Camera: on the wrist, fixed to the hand. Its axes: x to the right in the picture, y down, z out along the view.
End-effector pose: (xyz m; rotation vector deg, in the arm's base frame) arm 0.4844 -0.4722 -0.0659 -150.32 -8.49 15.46
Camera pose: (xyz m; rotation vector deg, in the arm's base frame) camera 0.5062 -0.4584 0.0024 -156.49 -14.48 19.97
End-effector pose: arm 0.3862 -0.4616 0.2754 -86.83 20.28 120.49
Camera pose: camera 0.4531 -0.4499 0.2485 -85.92 9.53 124.50
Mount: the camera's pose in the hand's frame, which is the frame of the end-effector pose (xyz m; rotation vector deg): 0.0122 -0.0441 -0.0569 -7.12 -4.03 -2.47
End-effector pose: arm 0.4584 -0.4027 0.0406 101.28 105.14 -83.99
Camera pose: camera 0.4446 -0.3437 0.0814 92.17 108.63 -78.96
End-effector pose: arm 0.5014 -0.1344 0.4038 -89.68 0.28 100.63
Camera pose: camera 0.5736 -0.1239 0.4002 -90.42 -9.98 103.49
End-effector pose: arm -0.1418 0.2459 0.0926 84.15 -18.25 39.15
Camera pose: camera -0.1177 0.3058 0.0585 79.02 -21.55 32.56
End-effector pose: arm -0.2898 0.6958 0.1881 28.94 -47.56 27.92
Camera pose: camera -0.2247 0.6979 0.1551 24.43 -52.09 21.63
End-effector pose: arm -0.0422 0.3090 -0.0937 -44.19 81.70 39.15
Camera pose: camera -0.0401 0.2366 -0.1029 -49.52 74.99 43.77
